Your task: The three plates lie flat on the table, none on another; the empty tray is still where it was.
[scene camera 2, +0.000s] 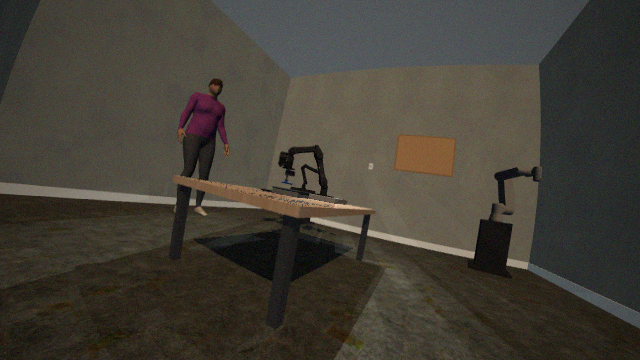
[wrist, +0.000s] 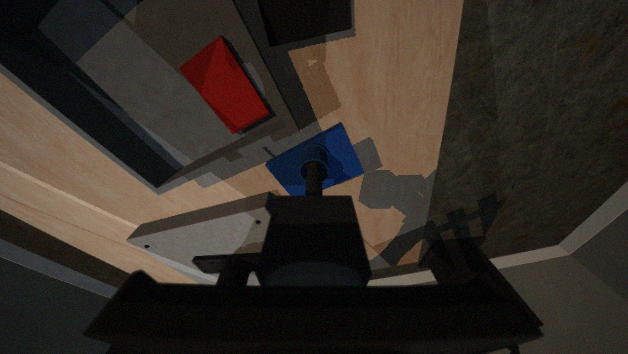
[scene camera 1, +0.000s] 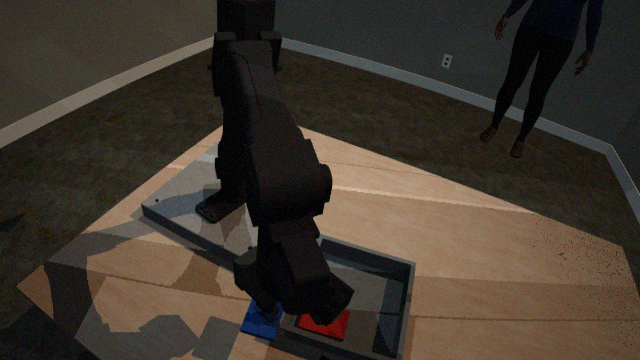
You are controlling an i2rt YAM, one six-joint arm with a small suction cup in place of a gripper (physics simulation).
My suction cup (wrist: 312, 151) is 0.14 m from the lens. A blue plate (wrist: 343, 164): 0.17 m from the lens.
